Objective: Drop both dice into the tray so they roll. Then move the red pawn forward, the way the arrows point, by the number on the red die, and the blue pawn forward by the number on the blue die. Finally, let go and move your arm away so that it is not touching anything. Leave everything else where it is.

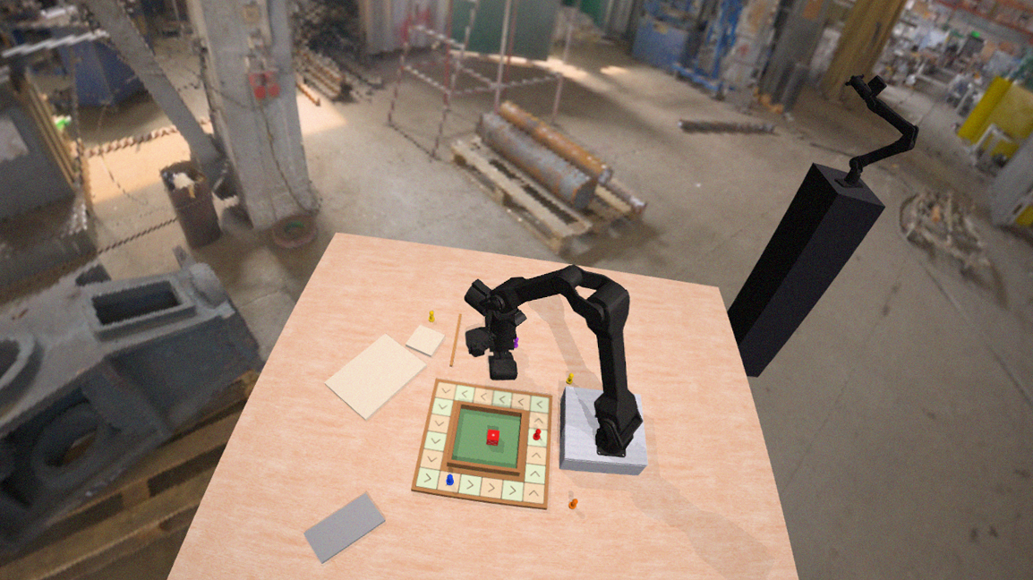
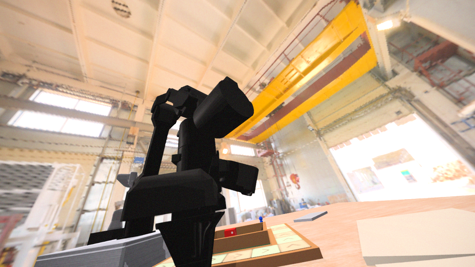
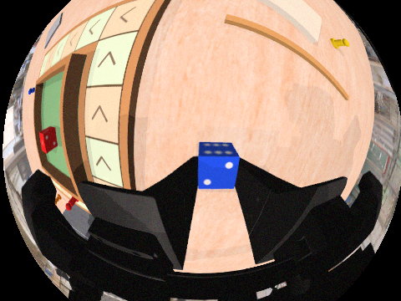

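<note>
My gripper tip is now 11 cm past the red pawn, 19 cm to the right of it and 2 cm below it. Also, from my gripper tip: purple pawn: 4 cm behind, 8 cm to the right, 1 cm above; thin stick: 12 cm ahead, 7 cm to the right, 1 cm below; green tray: 21 cm to the left.
</note>
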